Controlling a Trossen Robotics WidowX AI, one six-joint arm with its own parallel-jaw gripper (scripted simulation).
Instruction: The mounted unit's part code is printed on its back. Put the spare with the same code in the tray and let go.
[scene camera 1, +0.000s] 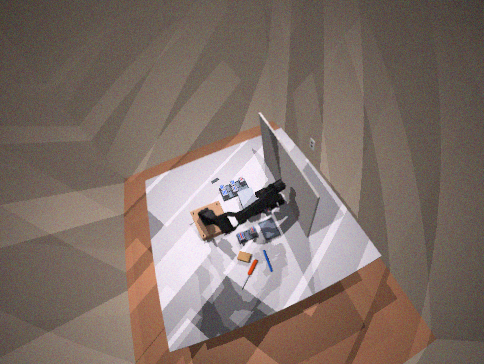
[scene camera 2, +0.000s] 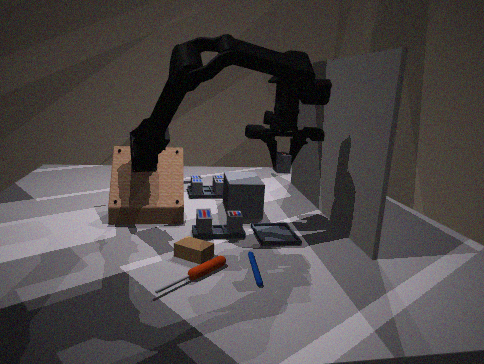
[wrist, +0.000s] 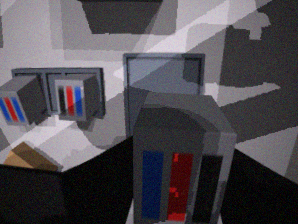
My gripper (scene camera 2: 281, 167) holds a grey spare. I also see a brown block (scene camera 2: 195, 250), a dark-rimmed tray (scene camera 2: 269, 234) and a tall grey panel (scene camera 2: 346, 176).
The brown block shows as well in the wrist view (wrist: 25, 156). My gripper shows as well in the wrist view (wrist: 176, 144). The dark-rimmed tray shows as well in the wrist view (wrist: 183, 73).
